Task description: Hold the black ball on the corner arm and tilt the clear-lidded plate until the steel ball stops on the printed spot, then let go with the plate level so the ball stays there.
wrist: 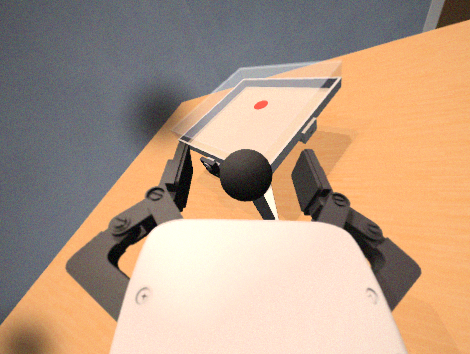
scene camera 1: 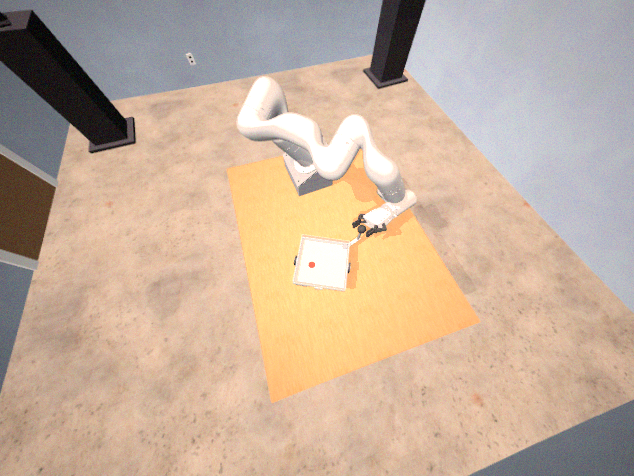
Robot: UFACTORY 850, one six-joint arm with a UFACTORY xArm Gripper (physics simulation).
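My gripper (scene camera 1: 361,230) (wrist: 244,159) is open, its fingers standing apart on either side of the black ball (scene camera 1: 361,229) (wrist: 245,175), with a gap on each side in the wrist view. The ball tops the corner arm (scene camera 1: 354,240) (wrist: 268,206) of the clear-lidded plate (scene camera 1: 330,274) (wrist: 295,100). The red printed spot (scene camera 1: 311,264) (wrist: 260,105) shows bare. A faint round shape in the plate's corner by the arm in the scene view looks like the steel ball (scene camera 1: 345,245). In the wrist view the black ball hides that corner. Any slight plate tilt is hard to tell.
The plate is above the wooden table top (scene camera 1: 327,338) (wrist: 400,150), with small dark-and-light brackets (scene camera 1: 295,260) (wrist: 308,130) at its sides. The robot's base (scene camera 1: 309,182) stands at the back of the table top. Two black pillars (scene camera 1: 391,46) (scene camera 1: 66,81) stand farther back.
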